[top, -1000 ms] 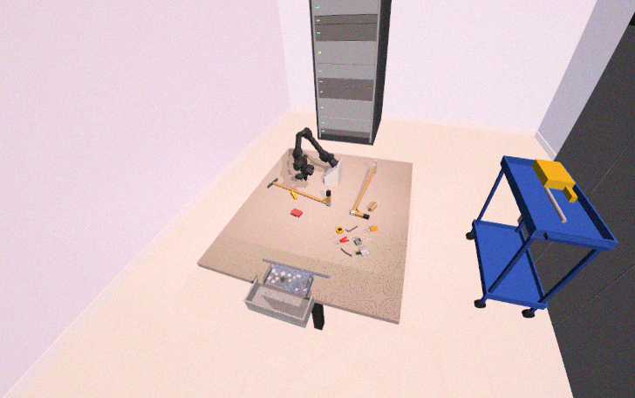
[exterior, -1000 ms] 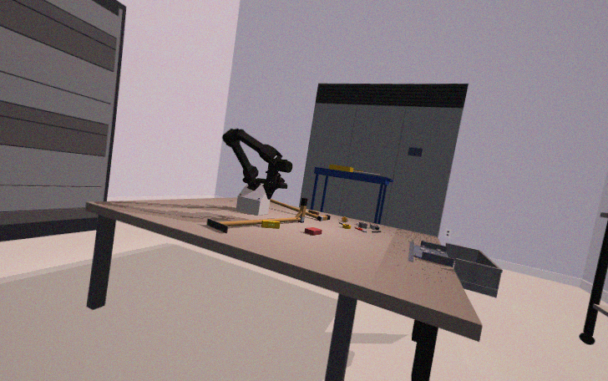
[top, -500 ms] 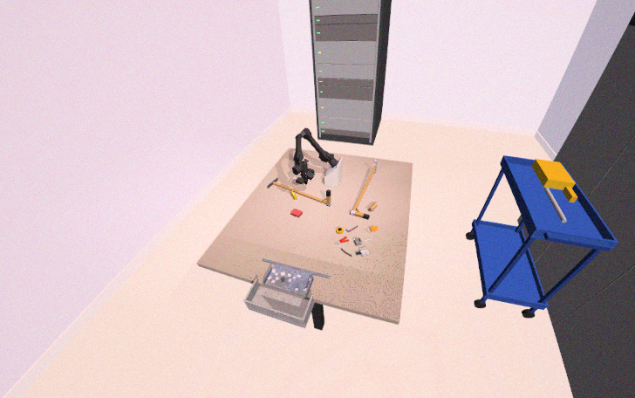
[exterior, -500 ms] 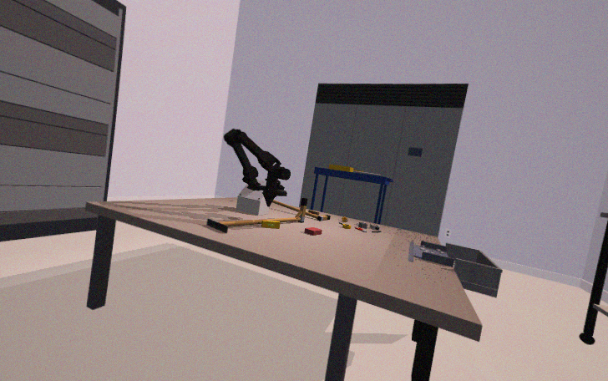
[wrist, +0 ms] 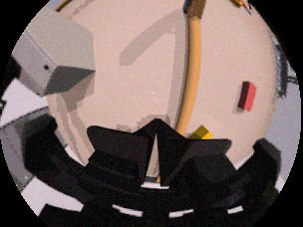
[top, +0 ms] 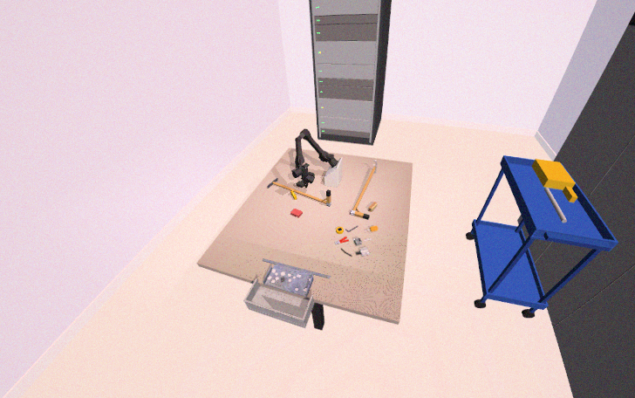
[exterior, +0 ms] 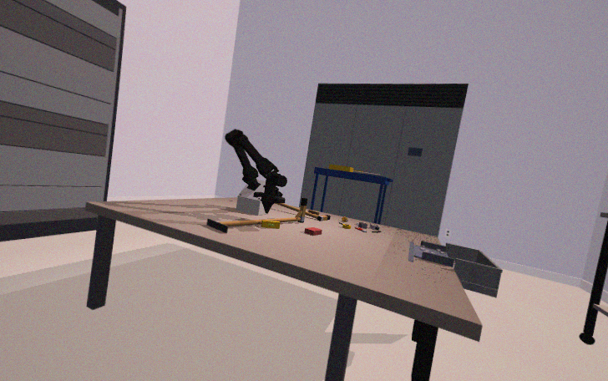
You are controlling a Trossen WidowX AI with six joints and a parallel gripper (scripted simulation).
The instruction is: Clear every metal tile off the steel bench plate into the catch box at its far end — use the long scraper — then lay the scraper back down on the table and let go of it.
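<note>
My gripper tip is 5 cm short of the long scraper, 4 cm to the left of it and 2 cm below it. From my gripper tip the other things lie so: yellow tape roll: 31 cm ahead, 41 cm to the left, 4 cm below; then yellow block: 10 cm ahead, 8 cm to the right, 2 cm below; then red block: 27 cm ahead, 4 cm to the left, 4 cm below.
</note>
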